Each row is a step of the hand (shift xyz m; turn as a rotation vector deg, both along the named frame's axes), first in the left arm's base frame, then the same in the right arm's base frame.
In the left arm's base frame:
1: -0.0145 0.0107 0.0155 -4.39 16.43 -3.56
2: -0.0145 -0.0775 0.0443 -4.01 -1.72 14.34
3: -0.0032 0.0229 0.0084 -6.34 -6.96 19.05
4: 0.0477 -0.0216 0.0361 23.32 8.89 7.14
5: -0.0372 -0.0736 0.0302 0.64 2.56 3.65
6: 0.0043 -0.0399 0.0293 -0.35 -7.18 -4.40
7: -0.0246 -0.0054 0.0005 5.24 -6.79 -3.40
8: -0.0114 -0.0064 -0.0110 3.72 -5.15 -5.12
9: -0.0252 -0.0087 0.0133 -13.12 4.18 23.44
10: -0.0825 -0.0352 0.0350 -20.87 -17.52 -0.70
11: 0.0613 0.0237 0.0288 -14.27 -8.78 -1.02
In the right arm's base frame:
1: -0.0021 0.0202 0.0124 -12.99 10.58 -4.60
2: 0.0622 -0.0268 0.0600 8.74 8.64 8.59
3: -0.0073 0.0230 -0.0047 13.43 8.14 14.31
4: 0.0605 0.0003 -0.0196 12.52 7.82 -21.35
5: 0.0387 -0.0297 0.0730 1.57 4.19 -0.53
6: 0.0426 -0.0113 0.0230 0.38 -8.16 2.08
7: -0.0096 -0.0001 0.0233 3.76 -8.05 -2.50
8: -0.0103 -0.0102 0.0090 0.96 -7.72 -2.47
9: 0.0006 0.0059 0.0292 7.38 20.30 16.51
10: -0.0006 0.0087 0.0959 -2.46 -10.42 25.07
11: 0.0397 0.0273 -0.0532 -3.66 -5.09 15.57

